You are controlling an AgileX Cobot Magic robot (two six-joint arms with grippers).
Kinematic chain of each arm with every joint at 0, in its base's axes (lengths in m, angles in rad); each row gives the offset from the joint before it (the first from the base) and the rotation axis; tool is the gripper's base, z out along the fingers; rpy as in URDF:
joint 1: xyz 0 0 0.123 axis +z
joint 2: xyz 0 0 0 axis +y
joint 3: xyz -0.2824 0 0.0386 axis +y
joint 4: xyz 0.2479 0 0.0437 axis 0.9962 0 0.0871
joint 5: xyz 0 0 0 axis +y
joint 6: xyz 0.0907 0 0.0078 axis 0.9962 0 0.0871
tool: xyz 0 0 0 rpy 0 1.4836 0
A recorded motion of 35 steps. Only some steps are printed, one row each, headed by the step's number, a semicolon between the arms.
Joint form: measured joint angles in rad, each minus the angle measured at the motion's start. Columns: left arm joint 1, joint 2, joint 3, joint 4, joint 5, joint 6; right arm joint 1, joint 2, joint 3, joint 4, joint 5, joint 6.
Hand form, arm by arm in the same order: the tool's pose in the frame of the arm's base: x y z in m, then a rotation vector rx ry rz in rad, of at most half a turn. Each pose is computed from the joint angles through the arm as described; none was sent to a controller.
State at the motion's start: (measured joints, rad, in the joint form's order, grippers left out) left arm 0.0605 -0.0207 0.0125 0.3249 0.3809 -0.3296; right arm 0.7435 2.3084 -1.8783 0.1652 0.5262 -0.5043
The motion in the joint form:
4: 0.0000 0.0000 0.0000 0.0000 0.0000 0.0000; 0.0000 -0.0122 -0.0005 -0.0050 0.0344 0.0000
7: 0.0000 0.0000 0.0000 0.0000 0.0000 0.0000; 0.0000 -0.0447 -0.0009 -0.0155 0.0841 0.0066
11: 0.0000 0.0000 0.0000 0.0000 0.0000 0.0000; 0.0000 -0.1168 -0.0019 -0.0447 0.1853 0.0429
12: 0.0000 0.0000 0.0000 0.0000 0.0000 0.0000; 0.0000 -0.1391 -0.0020 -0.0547 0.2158 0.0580
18: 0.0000 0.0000 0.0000 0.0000 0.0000 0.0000; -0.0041 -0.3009 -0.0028 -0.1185 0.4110 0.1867
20: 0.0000 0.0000 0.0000 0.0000 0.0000 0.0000; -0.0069 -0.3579 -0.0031 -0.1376 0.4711 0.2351
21: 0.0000 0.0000 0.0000 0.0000 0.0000 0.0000; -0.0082 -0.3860 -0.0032 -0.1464 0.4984 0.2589
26: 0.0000 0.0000 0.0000 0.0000 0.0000 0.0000; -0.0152 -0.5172 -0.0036 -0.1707 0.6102 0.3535
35: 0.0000 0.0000 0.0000 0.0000 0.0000 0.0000; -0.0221 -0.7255 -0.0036 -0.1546 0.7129 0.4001
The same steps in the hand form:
4: 0.0508 0.0139 0.1775 -0.1632 1.8310 0.1331; 0.3760 0.3563 0.1779 -1.3353 2.0783 0.2675
7: 0.0508 0.0139 0.1775 -0.1632 1.8310 0.1331; 0.3719 0.3526 0.1919 -1.3505 2.0887 0.2630
11: 0.0508 0.0139 0.1775 -0.1632 1.8310 0.1331; 0.3625 0.3430 0.2230 -1.3576 2.1193 0.2517
12: 0.0508 0.0139 0.1775 -0.1632 1.8310 0.1331; 0.3594 0.3397 0.2324 -1.3549 2.1313 0.2475
18: 0.0508 0.0139 0.1775 -0.1632 1.8310 0.1331; 0.3352 0.3103 0.2993 -1.2735 2.2219 0.2219
20: 0.0508 0.0139 0.1775 -0.1632 1.8310 0.1331; 0.3256 0.2982 0.3219 -1.2269 2.2514 0.2155
21: 0.0508 0.0139 0.1775 -0.1632 1.8310 0.1331; 0.3207 0.2920 0.3328 -1.2015 2.2640 0.2134
26: 0.0508 0.0139 0.1775 -0.1632 1.8310 0.1331; 0.2948 0.2623 0.3815 -1.0835 2.3019 0.2220
35: 0.0508 0.0139 0.1775 -0.1632 1.8310 0.1331; 0.2441 0.2159 0.4510 -0.9813 2.2396 0.2918

